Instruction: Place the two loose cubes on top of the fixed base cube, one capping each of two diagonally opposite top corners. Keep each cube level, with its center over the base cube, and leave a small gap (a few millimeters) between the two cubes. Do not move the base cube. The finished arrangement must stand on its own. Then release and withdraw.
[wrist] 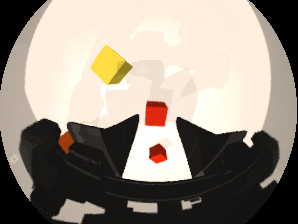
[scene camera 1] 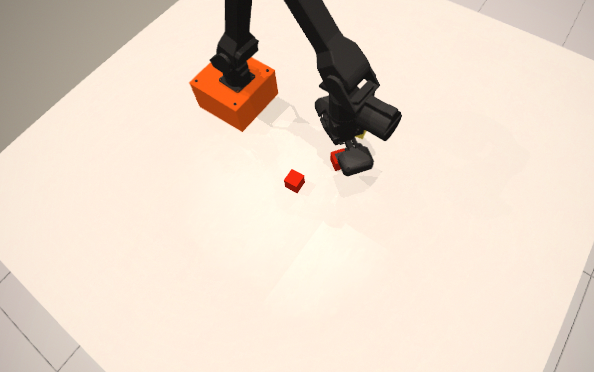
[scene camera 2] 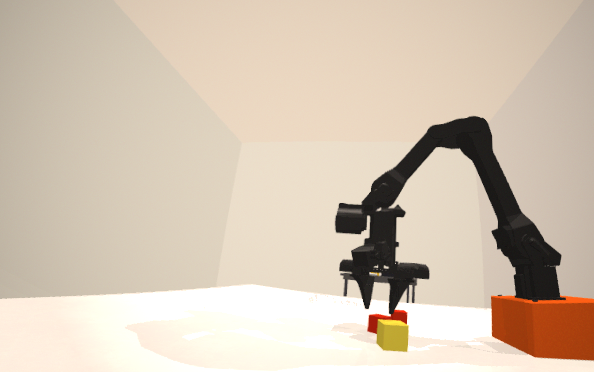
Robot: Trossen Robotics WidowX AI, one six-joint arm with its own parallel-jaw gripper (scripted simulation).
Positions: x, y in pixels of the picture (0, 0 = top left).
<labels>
my gripper: wrist; scene camera 1 341, 154; scene camera 2
same spot on my gripper: (scene camera 2: 366, 283) = (wrist: 199, 146)
</labels>
